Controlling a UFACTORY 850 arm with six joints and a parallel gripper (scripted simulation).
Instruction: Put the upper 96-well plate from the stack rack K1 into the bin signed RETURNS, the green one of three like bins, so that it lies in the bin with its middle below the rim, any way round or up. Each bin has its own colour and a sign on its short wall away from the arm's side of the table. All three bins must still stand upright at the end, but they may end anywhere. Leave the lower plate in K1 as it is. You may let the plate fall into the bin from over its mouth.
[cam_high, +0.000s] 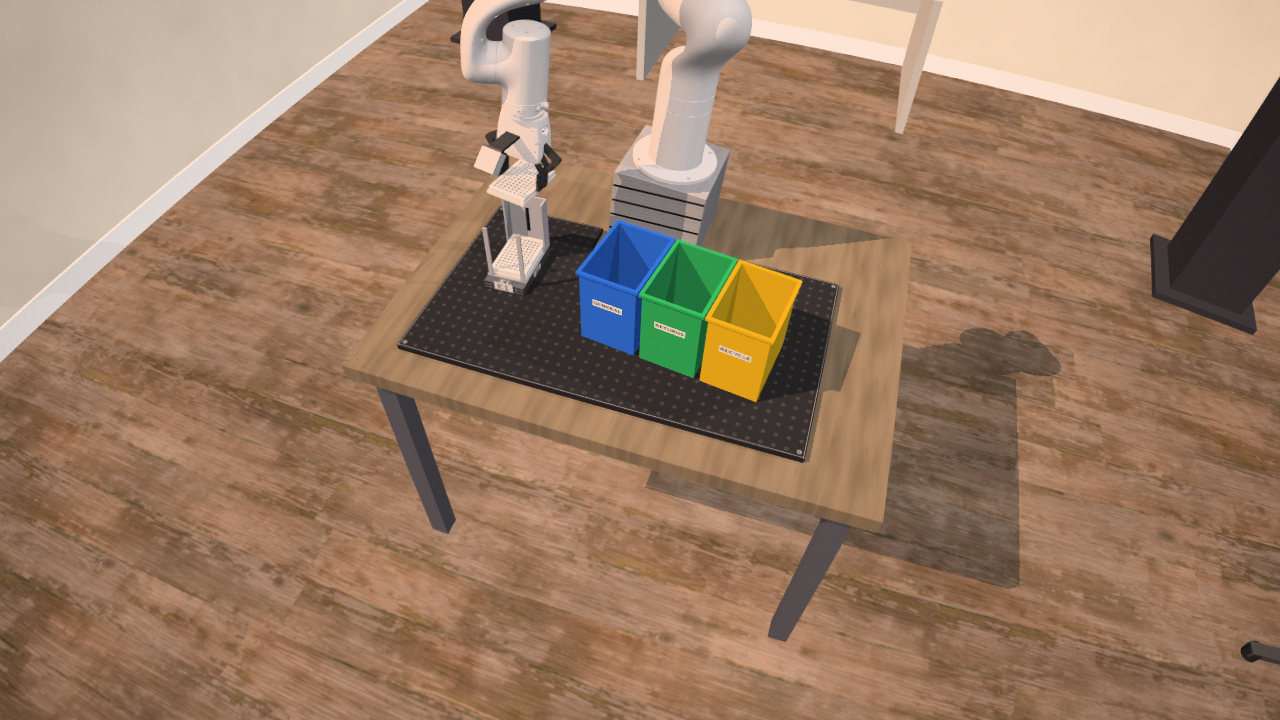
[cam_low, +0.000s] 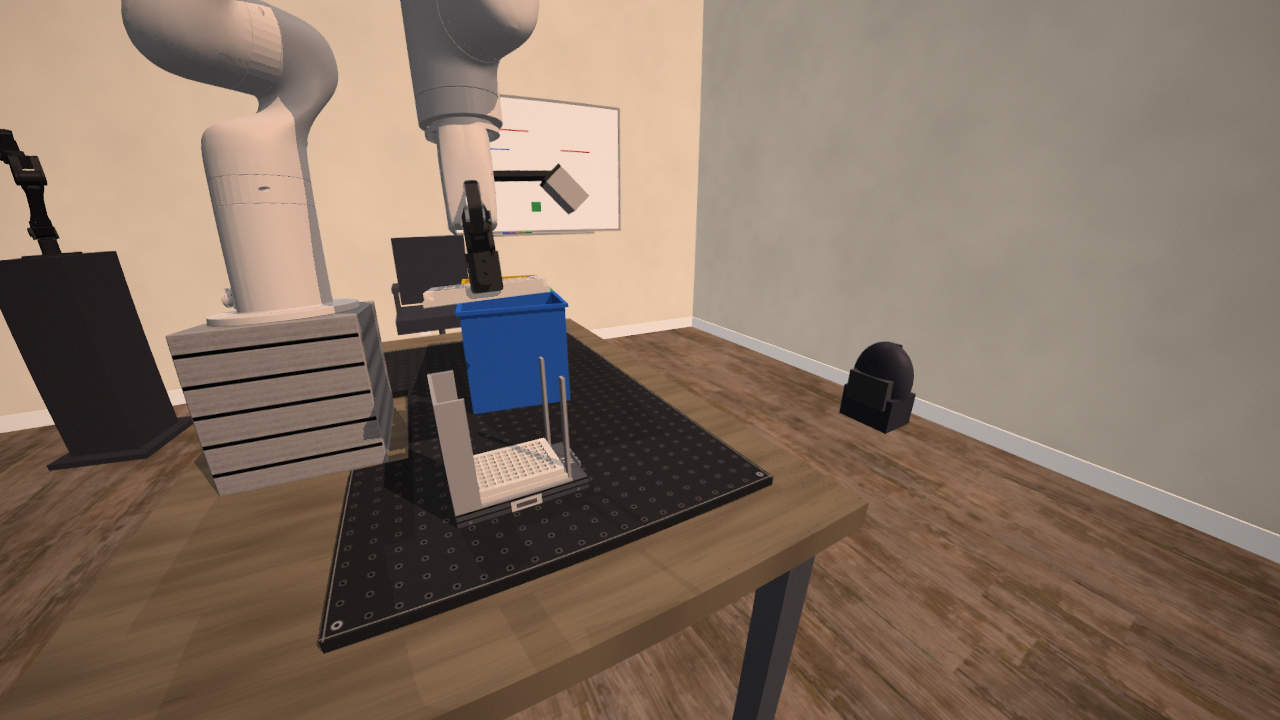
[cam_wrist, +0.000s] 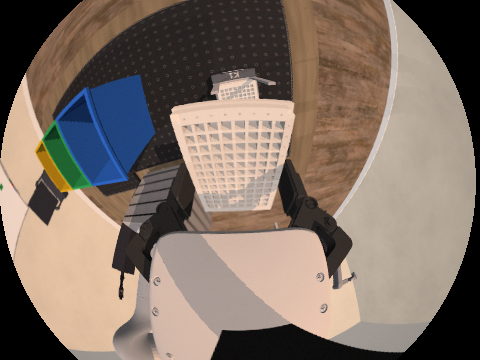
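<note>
The green returns bin is 390 mm to the left of my hand, 170 mm below it and 30 mm ahead of it. The rest, counted from my hand: yellow bin (520 mm to the left, 170 mm below, 30 mm ahead); then blue bin (260 mm to the left, 170 mm below, 30 mm ahead).
</note>
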